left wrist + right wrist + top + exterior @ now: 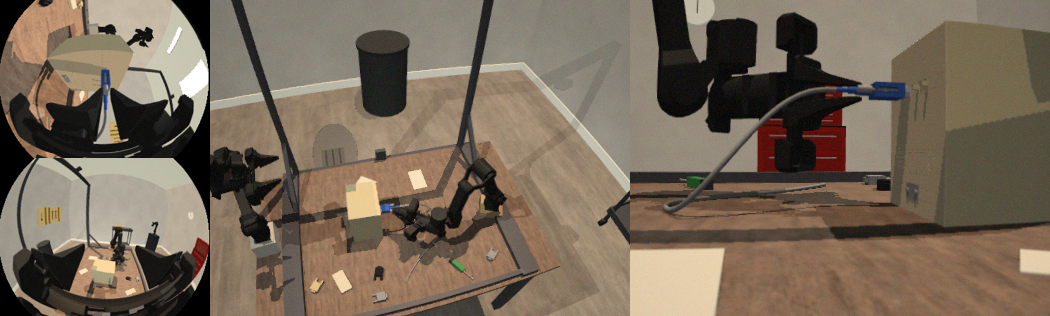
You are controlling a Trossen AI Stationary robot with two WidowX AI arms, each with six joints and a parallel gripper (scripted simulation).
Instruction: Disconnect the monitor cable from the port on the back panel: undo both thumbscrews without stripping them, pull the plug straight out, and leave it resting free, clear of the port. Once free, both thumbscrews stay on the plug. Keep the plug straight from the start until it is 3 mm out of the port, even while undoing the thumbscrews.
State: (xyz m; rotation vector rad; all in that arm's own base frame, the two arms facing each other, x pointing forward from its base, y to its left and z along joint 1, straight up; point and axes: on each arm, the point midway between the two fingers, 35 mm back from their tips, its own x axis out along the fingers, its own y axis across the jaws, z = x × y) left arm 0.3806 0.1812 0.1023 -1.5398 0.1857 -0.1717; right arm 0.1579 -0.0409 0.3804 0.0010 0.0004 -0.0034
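My left gripper is now 50 mm to the left of the blue plug and 30 mm past it. Also, from my left hand: back panel: 80 mm to the right, 60 mm behind, 40 mm below; beige box: 140 mm to the right, 60 mm behind, 40 mm below.
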